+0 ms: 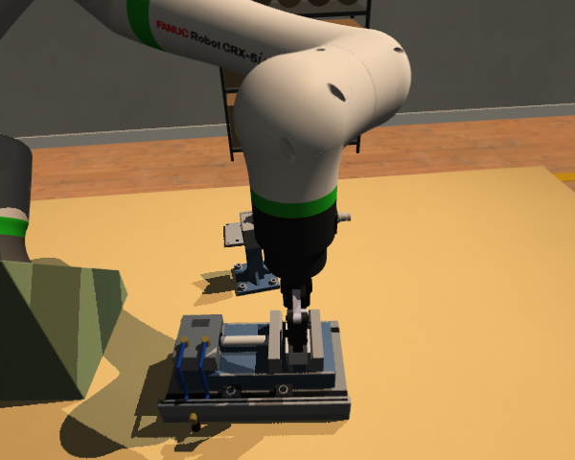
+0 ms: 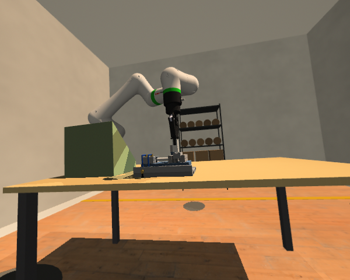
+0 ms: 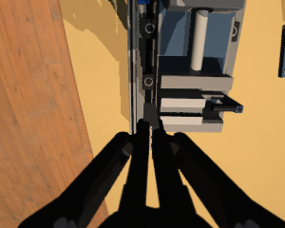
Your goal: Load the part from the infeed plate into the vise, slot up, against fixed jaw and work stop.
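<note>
My hand is 50 mm to the right of the part and 50 mm above it. The rest, counted from my hand: moving jaw: 70 mm to the left, 70 mm below, 30 mm behind; then fixed jaw: 70 mm below, 60 mm to the left, 30 mm ahead; then work stop: 110 mm to the left, 60 mm below.
</note>
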